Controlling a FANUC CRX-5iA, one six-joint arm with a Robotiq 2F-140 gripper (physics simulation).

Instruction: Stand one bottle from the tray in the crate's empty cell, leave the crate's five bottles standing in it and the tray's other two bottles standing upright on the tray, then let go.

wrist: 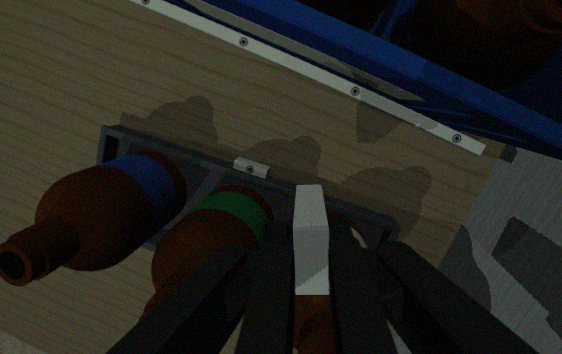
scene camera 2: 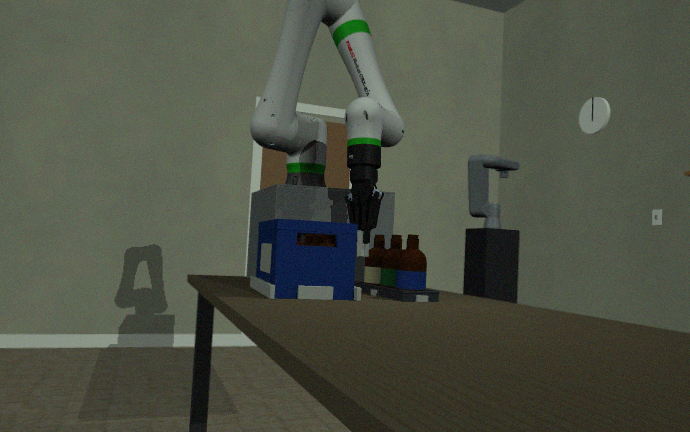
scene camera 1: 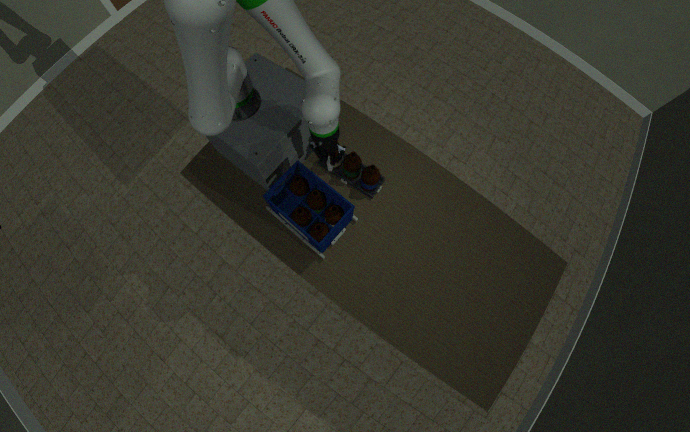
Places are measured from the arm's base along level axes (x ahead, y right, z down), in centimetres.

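Pixels of known places: gripper, fingertip midpoint: (wrist: 309, 207) (scene camera 2: 362, 256) (scene camera 1: 331, 167); arm's base, link origin: (scene camera 1: 241, 103).
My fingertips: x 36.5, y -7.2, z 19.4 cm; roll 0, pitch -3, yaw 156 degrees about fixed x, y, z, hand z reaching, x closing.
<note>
For each thing: its top centre in the pictures, then the offset to it from my fingertips. "pt": a spot on its surface instead. Level surfaces: height alone.
- cream-labelled bottle, top centre: (scene camera 2: 379, 234) dx -3.8, dy -6.2, dz -6.2 cm
- tray, top centre: (wrist: 231, 227) (scene camera 2: 393, 286) (scene camera 1: 351, 169) dx +5.0, dy -7.1, dz +7.2 cm
- green-labelled bottle, top centre: (wrist: 160, 331) (scene camera 2: 396, 234) (scene camera 1: 353, 154) dx +4.9, dy -7.4, dz -6.2 cm
- blue-labelled bottle, top centre: (wrist: 11, 265) (scene camera 2: 413, 234) (scene camera 1: 372, 167) dx +13.9, dy -7.7, dz -6.2 cm
- blue crate, top centre: (scene camera 2: 304, 223) (scene camera 1: 307, 200) dx +4.2, dy +17.7, dz -7.7 cm
- table, surface height: dz +9.8 cm
- small pale clip, surface spot: (wrist: 251, 168) pt dx +5.3, dy -1.6, dz +8.3 cm
My gripper (scene camera 1: 333, 161) (scene camera 2: 364, 246) (wrist: 309, 207) is shut and empty, its pale pads together, at the cream-labelled bottle (scene camera 2: 373, 274) (wrist: 313, 322). That bottle stands upright on the tray (scene camera 2: 407, 293) (wrist: 212, 181); the fingers hide much of it in the wrist view. Whether they touch it I cannot tell. The green-labelled bottle (scene camera 1: 351, 162) (scene camera 2: 392, 262) (wrist: 200, 242) and blue-labelled bottle (scene camera 1: 370, 175) (scene camera 2: 412, 262) (wrist: 100, 215) stand upright beside it. The blue crate (scene camera 1: 325, 184) (scene camera 2: 315, 269) (wrist: 390, 60) holds five brown bottles; its empty cell is at the left corner in scene camera 1.
The crate stands close beside the tray, between pale strips (scene camera 1: 295, 231) (wrist: 300, 66) on the table (scene camera 1: 432, 284) (scene camera 2: 432, 346). The grey robot pedestal (scene camera 1: 269, 122) (scene camera 2: 295, 203) rises behind both. A small pale clip (wrist: 251, 168) sits at the tray's crate-facing edge.
</note>
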